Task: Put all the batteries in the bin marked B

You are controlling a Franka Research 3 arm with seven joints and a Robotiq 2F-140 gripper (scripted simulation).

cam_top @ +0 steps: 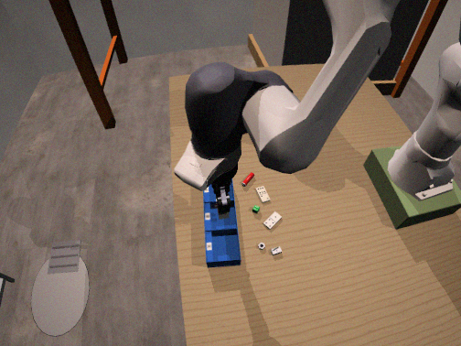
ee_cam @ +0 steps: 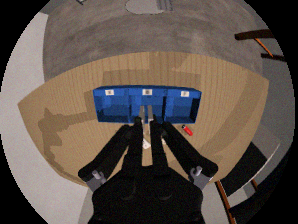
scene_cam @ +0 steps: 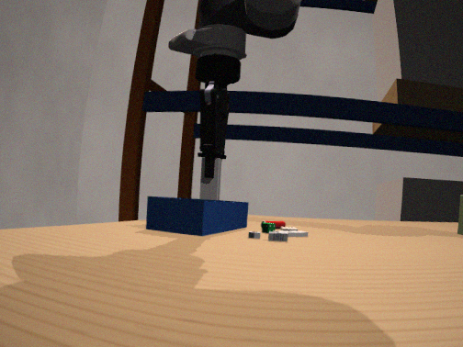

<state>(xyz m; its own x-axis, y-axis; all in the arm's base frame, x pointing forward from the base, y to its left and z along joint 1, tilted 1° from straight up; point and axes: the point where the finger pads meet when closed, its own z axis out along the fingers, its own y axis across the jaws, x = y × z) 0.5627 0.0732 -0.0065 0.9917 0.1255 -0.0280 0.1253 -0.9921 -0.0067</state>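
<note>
My hand is 6 cm above the blue bin and 1 cm short of it. Round my hand: grey ring: 10 cm behind, 8 cm to the left, 8 cm below; then red battery: 14 cm to the right, 8 cm behind, 7 cm below; then green cube: 9 cm behind, 7 cm below, 3 cm to the right.
</note>
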